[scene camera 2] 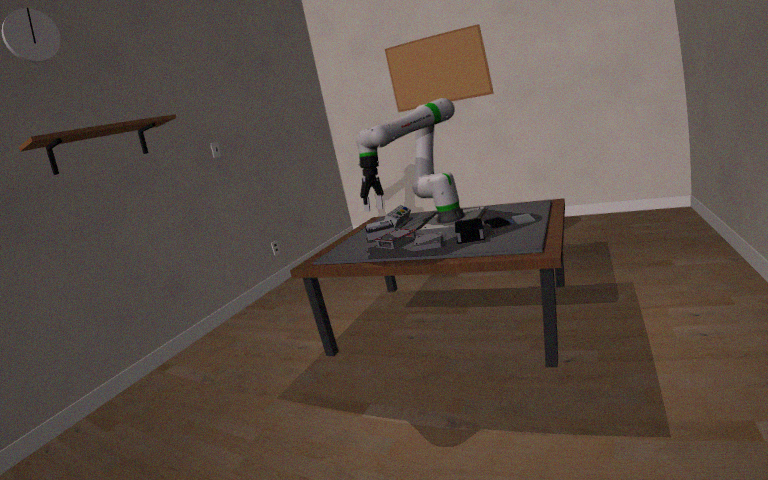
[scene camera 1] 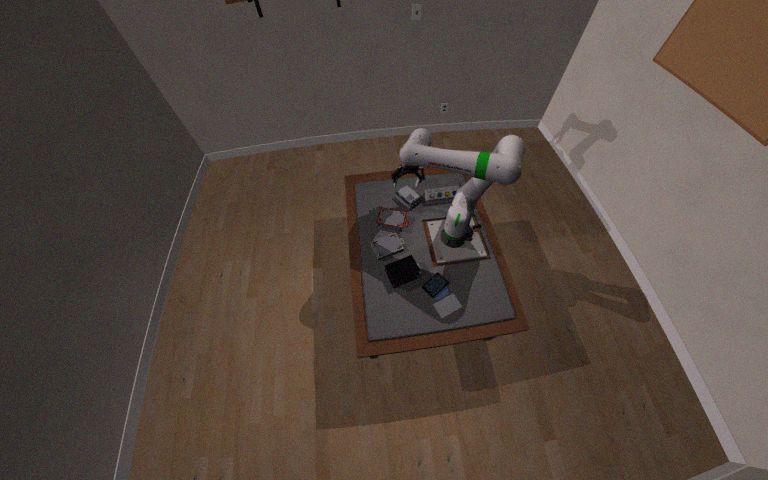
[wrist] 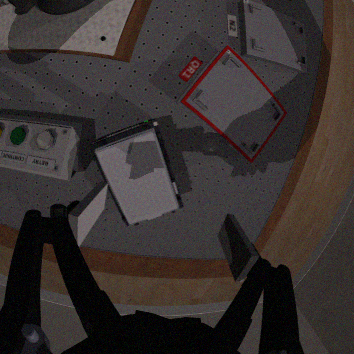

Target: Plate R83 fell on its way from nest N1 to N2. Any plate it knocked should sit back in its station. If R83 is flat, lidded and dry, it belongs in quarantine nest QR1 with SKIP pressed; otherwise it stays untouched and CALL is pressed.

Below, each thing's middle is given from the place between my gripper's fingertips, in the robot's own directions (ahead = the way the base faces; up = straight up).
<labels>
The black device [wrist: 149, 123] lies 11 cm below my hand and 3 cm behind it. From my hand the other things lie so: grey station N2 [wrist: 278, 39] (30 cm to the left, 20 cm ahead, 13 cm below).
</labels>
